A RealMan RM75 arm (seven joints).
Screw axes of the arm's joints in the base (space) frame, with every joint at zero. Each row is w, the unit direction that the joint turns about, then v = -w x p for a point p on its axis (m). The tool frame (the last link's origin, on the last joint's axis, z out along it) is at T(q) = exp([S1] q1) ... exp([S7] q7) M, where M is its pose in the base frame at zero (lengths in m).
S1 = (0, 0, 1, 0, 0, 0)
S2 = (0, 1, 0, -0.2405, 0, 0)
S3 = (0, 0, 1, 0, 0, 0)
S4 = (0, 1, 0, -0.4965, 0, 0)
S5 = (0, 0, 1, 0, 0, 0)
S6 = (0, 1, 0, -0.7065, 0, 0)
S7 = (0, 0, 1, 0, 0, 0)
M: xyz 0 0 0.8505 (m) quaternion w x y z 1 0 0 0
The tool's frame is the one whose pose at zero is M.
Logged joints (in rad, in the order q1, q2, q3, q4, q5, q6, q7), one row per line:
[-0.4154 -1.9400 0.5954 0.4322 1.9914 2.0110 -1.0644]
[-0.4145 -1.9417 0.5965 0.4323 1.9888 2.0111 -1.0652]
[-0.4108 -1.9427 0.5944 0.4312 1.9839 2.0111 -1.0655]
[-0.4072 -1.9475 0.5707 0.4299 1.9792 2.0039 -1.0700]
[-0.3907 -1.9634 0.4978 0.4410 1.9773 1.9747 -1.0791]
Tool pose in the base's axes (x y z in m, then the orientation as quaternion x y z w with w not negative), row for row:
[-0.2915 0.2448 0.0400 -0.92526 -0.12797 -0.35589 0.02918]
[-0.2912 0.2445 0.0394 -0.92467 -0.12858 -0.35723 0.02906]
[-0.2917 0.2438 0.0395 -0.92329 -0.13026 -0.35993 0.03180]
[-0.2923 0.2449 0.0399 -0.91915 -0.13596 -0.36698 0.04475]
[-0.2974 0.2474 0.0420 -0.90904 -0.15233 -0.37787 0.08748]
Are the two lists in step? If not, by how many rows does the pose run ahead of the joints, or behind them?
They are in step.
